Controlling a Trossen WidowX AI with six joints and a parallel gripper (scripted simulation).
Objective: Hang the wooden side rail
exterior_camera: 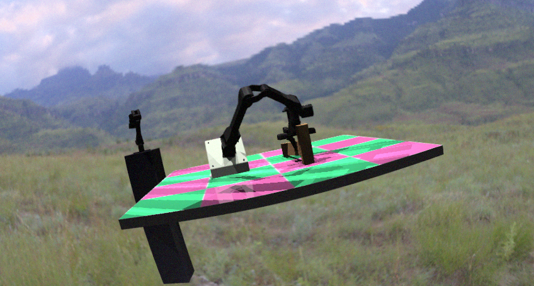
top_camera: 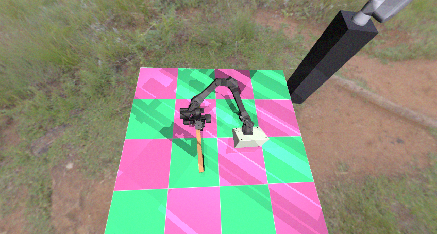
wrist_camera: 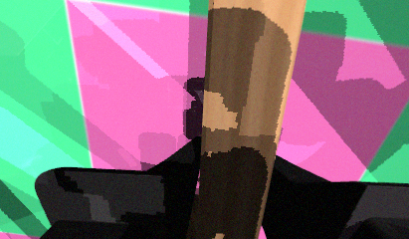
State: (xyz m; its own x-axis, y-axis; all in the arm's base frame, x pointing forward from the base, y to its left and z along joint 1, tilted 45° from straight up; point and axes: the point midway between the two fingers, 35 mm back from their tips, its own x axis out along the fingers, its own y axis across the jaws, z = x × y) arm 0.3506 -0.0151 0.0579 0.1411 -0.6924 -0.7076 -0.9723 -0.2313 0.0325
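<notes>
The headboard post is 20 mm ahead of my gripper tip, 130 mm to the right of it and 40 mm above it.
</notes>
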